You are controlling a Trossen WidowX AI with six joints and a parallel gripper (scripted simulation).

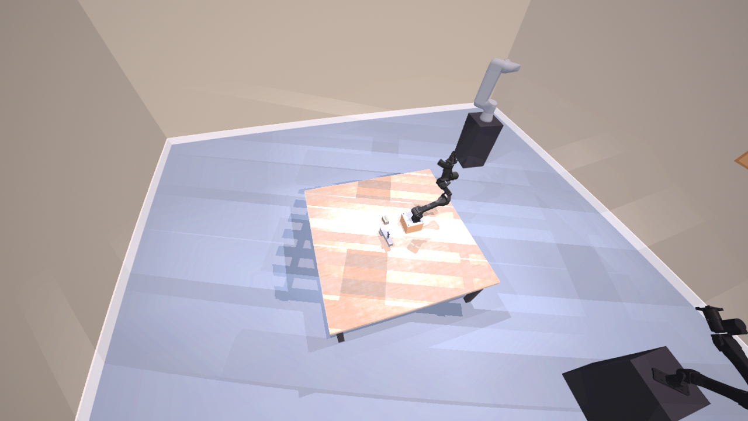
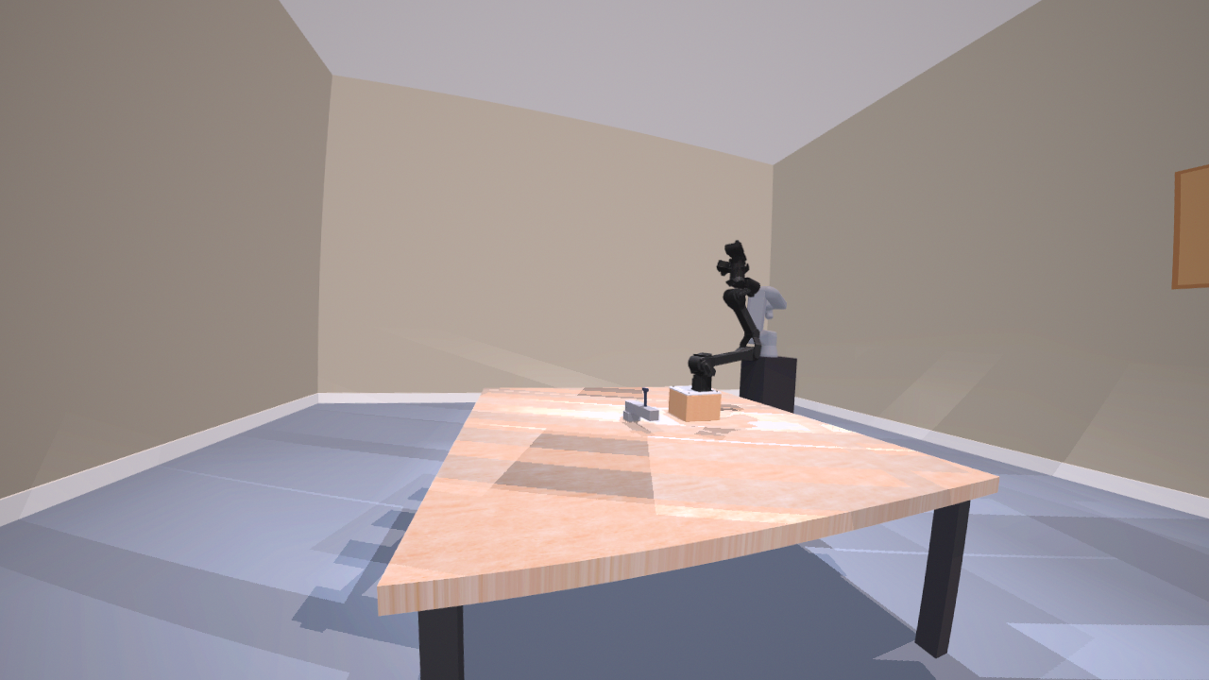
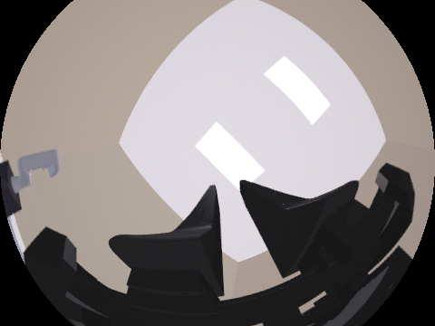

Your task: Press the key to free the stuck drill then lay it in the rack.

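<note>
Now: gripper tip 62 cm above the dark drill, 45 cm short of it and 19 cm to the right of it. From my gripper tip the other things lie so: grey drill shank (67 cm below, 46 cm ahead, 14 cm to the left); grey rack (70 cm below, 41 cm ahead, 1 cm to the right); grey sleeve (67 cm below, 45 cm ahead, 16 cm to the left).
</note>
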